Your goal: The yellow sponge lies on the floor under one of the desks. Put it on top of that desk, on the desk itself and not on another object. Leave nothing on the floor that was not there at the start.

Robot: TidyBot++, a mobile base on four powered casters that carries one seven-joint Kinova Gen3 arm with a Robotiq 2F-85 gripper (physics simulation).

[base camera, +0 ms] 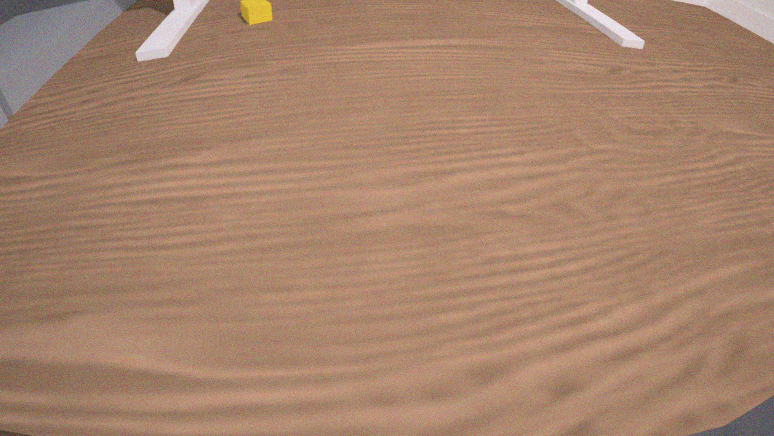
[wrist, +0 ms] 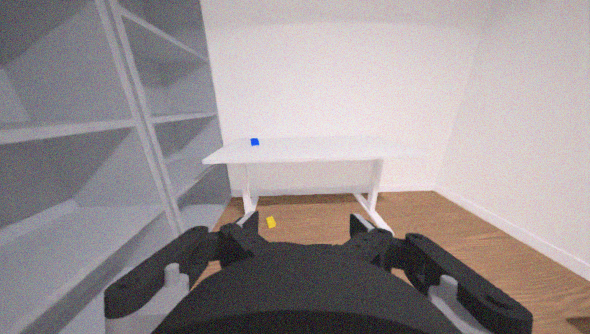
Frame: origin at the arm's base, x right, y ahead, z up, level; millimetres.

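Seen in the pictures: gripper, fingertip midpoint: (wrist: 303, 222).
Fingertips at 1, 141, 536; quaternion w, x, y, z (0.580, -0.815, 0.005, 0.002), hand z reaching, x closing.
Pixels of each thing's top centre, then the offset from my fingertips to it, as dx, dy, dz. Level surfaces: height alone.
- yellow sponge at its top centre: (wrist: 270, 220) -293, +1109, -887
- white desk at its surface level: dz -212
- small blue block at its top centre: (wrist: 254, 139) -427, +1298, -167
The yellow sponge (base camera: 256, 11) (wrist: 271, 222) lies on the wooden floor, near the left foot of the white desk. In the base camera view it is at the top edge, a little right of the left desk foot. The white desk (wrist: 310, 154) stands against the back wall in the wrist view; its two feet show at the top of the base camera view. My gripper (wrist: 303, 222) is open and empty, with its fingers wide apart. It is well in front of the desk, and the sponge shows beyond it, near the left fingertip.
A small blue block (wrist: 255, 142) sits on the desk's left part. A tall grey shelf unit (wrist: 145, 117) stands along the left side and reaches close to the desk's left end. A white wall (wrist: 530, 125) with a baseboard runs along the right.
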